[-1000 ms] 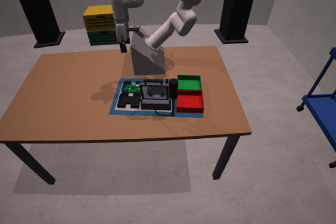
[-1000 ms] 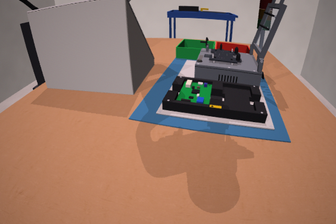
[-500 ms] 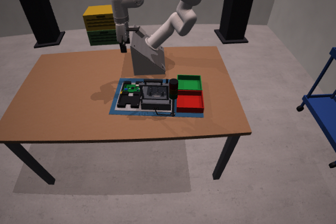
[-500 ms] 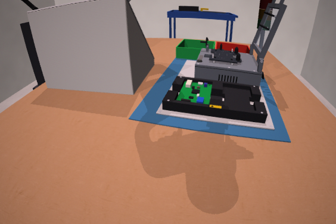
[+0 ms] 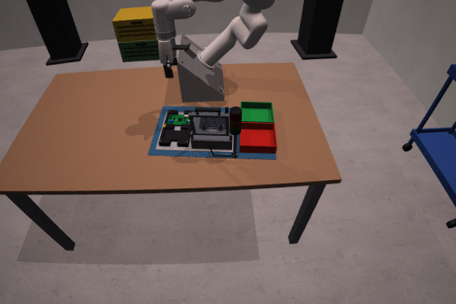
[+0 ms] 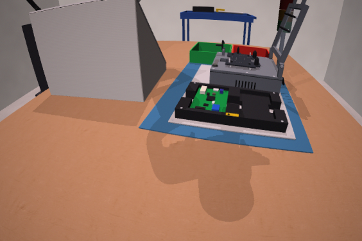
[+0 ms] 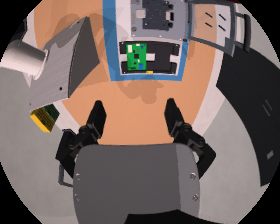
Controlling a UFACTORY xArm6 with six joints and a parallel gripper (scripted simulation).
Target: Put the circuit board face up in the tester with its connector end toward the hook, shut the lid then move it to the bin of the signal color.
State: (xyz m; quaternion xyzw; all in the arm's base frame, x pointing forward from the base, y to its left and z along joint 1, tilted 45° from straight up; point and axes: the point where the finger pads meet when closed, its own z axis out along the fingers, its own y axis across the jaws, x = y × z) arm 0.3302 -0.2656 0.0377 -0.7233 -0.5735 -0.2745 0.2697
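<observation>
The green circuit board is 28 cm below my hand. From my hand the other things lie so: latch hook 22 cm to the left, 21 cm below, 4 cm ahead; then tester lid 21 cm ahead, 13 cm to the left, 12 cm below; then plate 23 cm below, 16 cm to the left, 10 cm ahead.
</observation>
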